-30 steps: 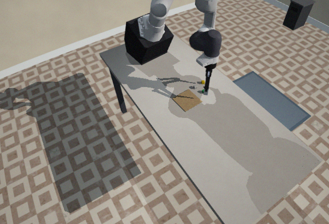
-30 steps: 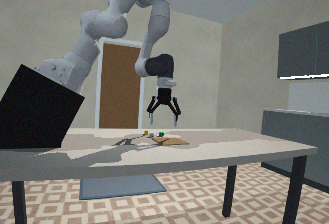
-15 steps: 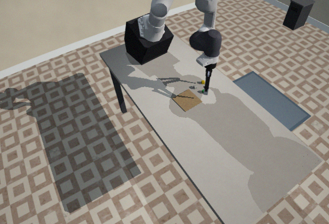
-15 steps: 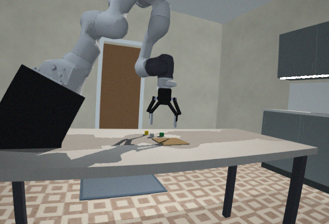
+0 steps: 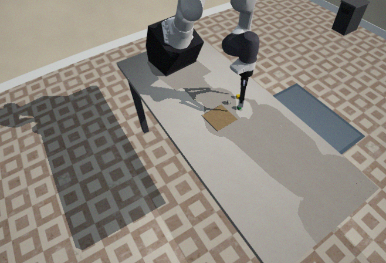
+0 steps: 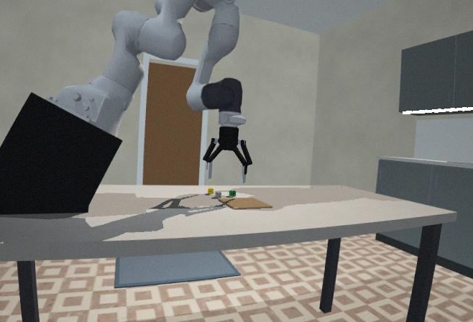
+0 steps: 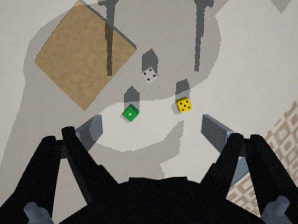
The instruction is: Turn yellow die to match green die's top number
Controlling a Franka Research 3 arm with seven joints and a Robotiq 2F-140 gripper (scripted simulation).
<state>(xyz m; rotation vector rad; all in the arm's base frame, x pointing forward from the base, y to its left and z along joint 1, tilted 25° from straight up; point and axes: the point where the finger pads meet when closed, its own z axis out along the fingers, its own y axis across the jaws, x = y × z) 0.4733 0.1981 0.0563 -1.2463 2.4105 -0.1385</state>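
Right now my hand is 6 cm past the yellow die, 1 cm to the right of it and 5 cm above it. From my hand the other things lie so: green die: 3 cm ahead, 2 cm to the right, 5 cm below; then tan mat: 4 cm ahead, 16 cm to the right, 6 cm below; then white die: 3 cm behind, 6 cm to the right, 5 cm below.
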